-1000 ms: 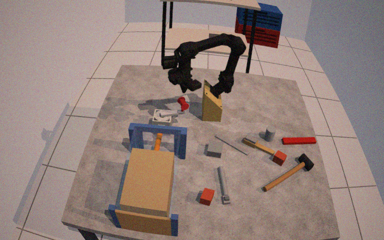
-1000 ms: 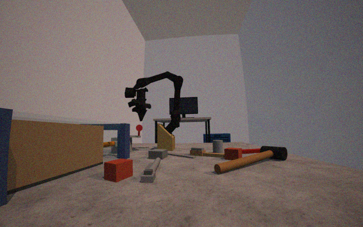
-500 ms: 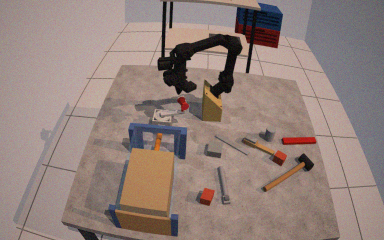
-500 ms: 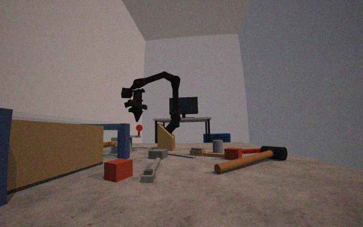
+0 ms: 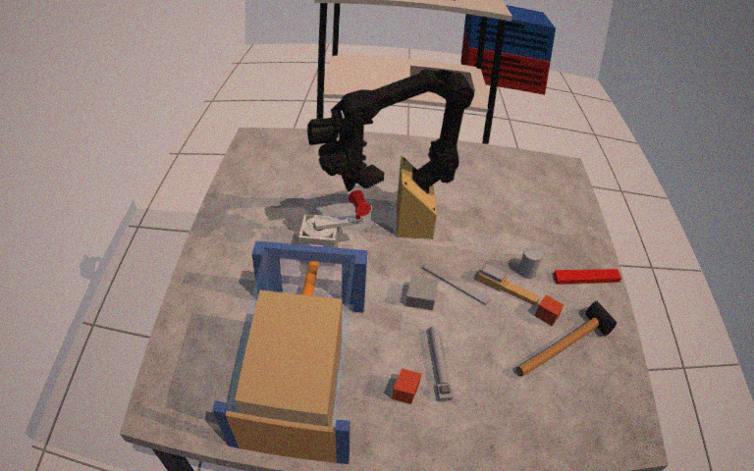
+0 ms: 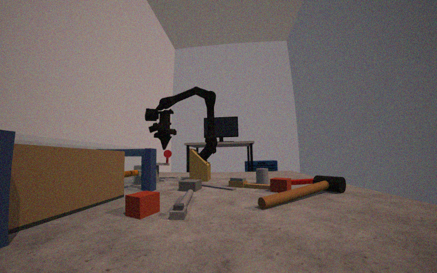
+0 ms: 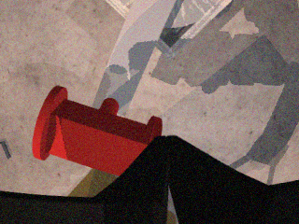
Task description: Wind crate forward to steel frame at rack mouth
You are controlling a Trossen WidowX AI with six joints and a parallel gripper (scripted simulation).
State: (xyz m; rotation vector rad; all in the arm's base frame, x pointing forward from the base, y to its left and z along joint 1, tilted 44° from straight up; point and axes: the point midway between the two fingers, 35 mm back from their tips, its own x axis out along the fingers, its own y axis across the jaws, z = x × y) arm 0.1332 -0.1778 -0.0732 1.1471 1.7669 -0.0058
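Right now the red knob is 2 cm ahead of my gripper tip, 3 cm to the left of it and 4 cm below it. Round my gripper tip: grey winch 4 cm ahead, 8 cm to the right, 14 cm below; grey crank arm 3 cm ahead, 1 cm to the right, 7 cm below; blue frame 21 cm ahead, 7 cm to the right, 6 cm below.
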